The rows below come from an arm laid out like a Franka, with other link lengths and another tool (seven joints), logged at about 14 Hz.
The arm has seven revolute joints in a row. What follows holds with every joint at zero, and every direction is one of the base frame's.
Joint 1 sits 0.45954 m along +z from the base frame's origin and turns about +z.
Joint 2 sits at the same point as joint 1 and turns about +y.
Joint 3 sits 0.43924 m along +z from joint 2 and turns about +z.
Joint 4 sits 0.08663 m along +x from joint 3 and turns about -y.
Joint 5 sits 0.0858 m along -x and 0.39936 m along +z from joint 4 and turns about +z.
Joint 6 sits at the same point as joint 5 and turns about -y.
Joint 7 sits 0.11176 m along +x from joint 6 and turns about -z.
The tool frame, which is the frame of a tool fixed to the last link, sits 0.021 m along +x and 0.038 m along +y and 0.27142 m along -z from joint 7; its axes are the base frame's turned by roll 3.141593, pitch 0.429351 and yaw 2.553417 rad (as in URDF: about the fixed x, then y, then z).
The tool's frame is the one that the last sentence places.
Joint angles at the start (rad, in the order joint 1, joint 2, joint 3, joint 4, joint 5, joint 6, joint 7): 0.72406, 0.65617, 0.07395, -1.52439, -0.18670, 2.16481, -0.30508
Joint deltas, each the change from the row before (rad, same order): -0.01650, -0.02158, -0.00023, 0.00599, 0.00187, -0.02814, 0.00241; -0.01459, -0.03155, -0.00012, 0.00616, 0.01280, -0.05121, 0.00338; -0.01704, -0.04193, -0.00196, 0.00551, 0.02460, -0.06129, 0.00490; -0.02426, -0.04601, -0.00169, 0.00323, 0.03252, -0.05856, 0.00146; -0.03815, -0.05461, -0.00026, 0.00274, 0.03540, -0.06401, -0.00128; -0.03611, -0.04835, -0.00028, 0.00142, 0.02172, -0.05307, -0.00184; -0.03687, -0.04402, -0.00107, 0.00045, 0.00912, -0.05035, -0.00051; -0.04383, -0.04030, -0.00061, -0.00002, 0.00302, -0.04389, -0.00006; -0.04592, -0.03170, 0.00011, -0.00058, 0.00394, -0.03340, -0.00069
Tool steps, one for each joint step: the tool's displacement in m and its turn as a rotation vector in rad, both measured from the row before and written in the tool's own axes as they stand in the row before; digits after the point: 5 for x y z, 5 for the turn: -0.00741, -0.01684, -0.01393, 0.01251, 0.00216, 0.01993; -0.00464, -0.01577, -0.02178, 0.01097, 0.01678, 0.02686; -0.00482, -0.01798, -0.02915, 0.00765, 0.02022, 0.04052; -0.00484, -0.02109, -0.03142, 0.00050, 0.01859, 0.04904; -0.00572, -0.02955, -0.03674, -0.00126, 0.01740, 0.05903; -0.00446, -0.02824, -0.03209, 0.00291, 0.00997, 0.04592; -0.00279, -0.03076, -0.02807, 0.01238, 0.00883, 0.03929; -0.00354, -0.03564, -0.02423, 0.01791, 0.00535, 0.04235; -0.00388, -0.03481, -0.01772, 0.01592, 0.00464, 0.04383
